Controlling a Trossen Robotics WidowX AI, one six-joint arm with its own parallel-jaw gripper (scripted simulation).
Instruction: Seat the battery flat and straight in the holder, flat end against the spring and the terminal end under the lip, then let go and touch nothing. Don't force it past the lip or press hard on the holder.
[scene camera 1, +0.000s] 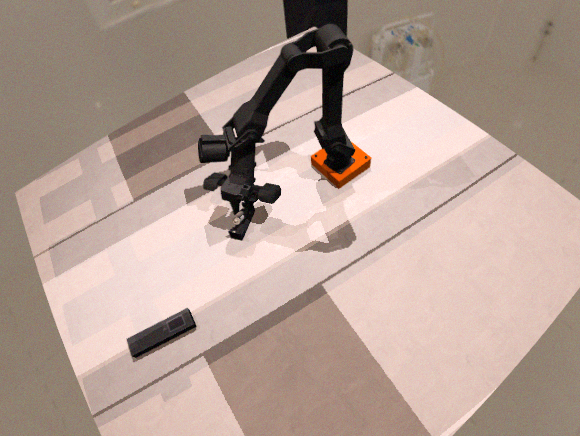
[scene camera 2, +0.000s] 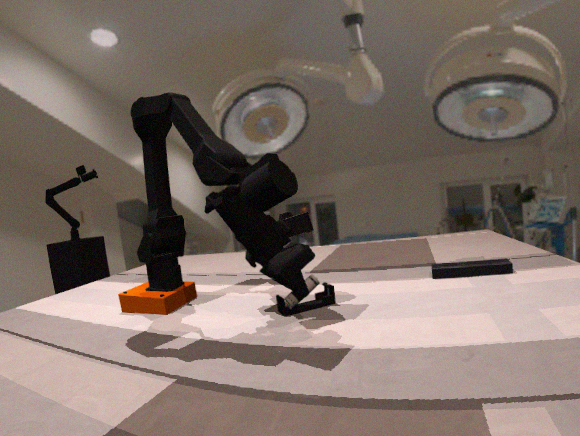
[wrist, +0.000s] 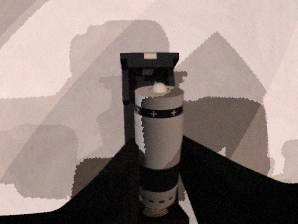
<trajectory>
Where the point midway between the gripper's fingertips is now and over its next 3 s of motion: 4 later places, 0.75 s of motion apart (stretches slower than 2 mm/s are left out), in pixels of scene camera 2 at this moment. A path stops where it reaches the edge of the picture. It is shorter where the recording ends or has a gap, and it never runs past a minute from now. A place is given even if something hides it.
My gripper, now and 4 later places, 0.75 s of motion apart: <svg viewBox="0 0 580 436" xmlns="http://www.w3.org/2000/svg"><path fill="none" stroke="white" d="M304 294L307 297L307 299L305 302L311 301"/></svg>
</trajectory>
